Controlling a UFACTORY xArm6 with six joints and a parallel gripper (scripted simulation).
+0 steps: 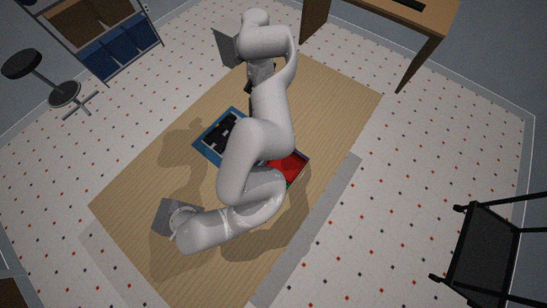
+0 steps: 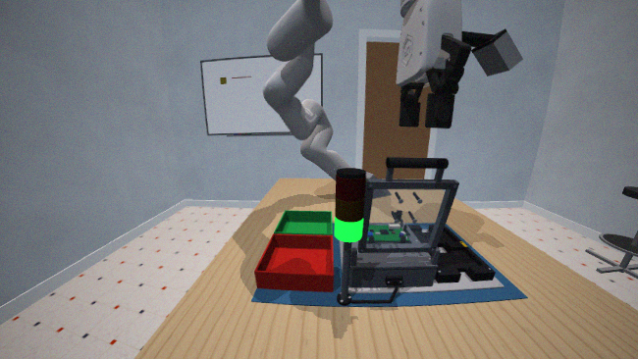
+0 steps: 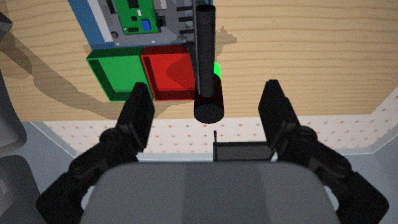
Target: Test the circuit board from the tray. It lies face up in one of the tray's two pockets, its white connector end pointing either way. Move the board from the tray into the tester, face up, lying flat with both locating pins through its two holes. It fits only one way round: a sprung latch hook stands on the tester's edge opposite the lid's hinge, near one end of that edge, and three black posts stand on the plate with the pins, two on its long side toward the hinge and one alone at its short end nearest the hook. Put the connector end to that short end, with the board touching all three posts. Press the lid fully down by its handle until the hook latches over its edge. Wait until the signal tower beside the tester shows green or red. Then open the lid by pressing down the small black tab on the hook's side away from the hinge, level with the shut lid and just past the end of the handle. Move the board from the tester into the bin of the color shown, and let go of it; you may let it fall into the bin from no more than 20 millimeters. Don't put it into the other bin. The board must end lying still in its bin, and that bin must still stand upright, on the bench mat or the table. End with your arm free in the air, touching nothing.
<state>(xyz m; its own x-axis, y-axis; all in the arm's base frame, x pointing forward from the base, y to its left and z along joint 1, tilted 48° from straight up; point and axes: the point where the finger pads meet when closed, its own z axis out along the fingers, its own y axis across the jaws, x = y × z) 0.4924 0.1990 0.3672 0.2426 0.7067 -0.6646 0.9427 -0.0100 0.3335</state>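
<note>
My gripper is now 260 mm above the green circuit board, 130 mm past it and 30 mm to the right of it. Also, from my hand: clear lid: 150 mm below, 20 mm behind; then black latch hook: 240 mm below, 170 mm behind, 100 mm to the left; then plate: 260 mm below, 120 mm behind, 40 mm to the left.
</note>
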